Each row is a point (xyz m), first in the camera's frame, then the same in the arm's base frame.
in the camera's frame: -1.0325 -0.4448 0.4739
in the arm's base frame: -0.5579 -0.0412 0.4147
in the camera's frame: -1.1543 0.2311 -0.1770
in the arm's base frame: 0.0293 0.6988 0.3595
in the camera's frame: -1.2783 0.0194 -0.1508
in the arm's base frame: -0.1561 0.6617 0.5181
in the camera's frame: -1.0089 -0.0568 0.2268
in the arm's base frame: -0.2166 0.2476 0.3039
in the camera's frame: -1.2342 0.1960 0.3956
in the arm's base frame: 0.0879 0.1402 0.5012
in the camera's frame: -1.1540 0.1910 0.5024
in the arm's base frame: 0.0864 0.0247 0.4340
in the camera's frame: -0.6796 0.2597 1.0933
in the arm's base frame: 0.1679 -0.6062 0.0166
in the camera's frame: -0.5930 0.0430 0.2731
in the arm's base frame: -0.1734 0.1639 -0.1158
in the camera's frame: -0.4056 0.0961 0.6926
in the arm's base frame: -0.0894 -0.2653 -0.2662
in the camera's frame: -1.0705 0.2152 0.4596
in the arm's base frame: 0.0917 0.0597 0.3438
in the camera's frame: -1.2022 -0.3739 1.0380
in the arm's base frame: -0.3835 -0.5672 0.6266
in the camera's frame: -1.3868 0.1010 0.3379
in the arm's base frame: 0.0091 0.2038 0.6606
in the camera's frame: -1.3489 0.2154 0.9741
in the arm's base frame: 0.2058 -0.4131 0.6688
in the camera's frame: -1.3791 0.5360 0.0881
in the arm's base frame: 0.3984 0.5030 0.5575
